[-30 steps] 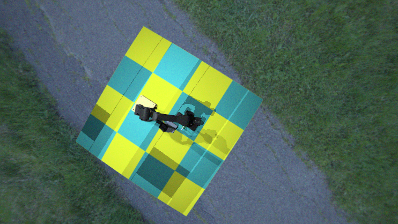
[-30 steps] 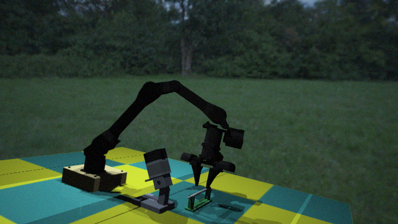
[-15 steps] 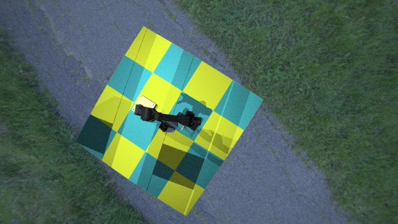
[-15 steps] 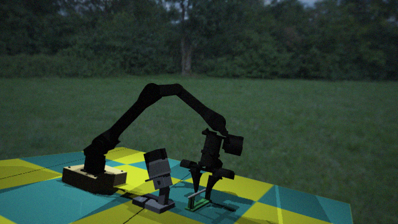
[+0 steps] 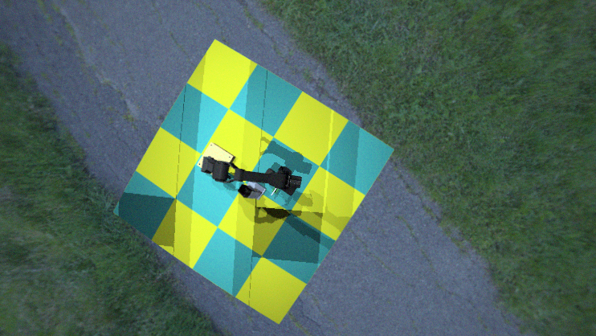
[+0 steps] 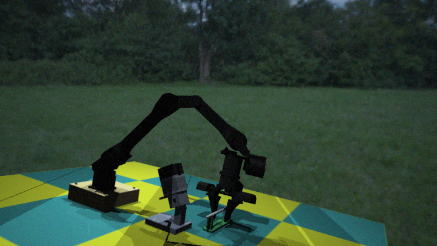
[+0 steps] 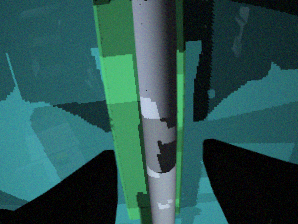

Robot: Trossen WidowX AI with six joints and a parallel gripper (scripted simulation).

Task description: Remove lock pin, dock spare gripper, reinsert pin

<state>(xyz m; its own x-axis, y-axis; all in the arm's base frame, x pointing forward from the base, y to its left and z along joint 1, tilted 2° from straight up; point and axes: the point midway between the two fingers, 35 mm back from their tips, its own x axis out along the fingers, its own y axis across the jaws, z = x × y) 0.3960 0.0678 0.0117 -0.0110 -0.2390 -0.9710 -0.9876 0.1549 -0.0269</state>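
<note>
My gripper tip is now 1 cm to the right of the green cradle and 1 cm below it. The rest, counted from my gripper tip: socket (11 cm behind, 9 cm to the right, 3 cm above); spare gripper (12 cm behind, 10 cm above, 9 cm to the right).
</note>
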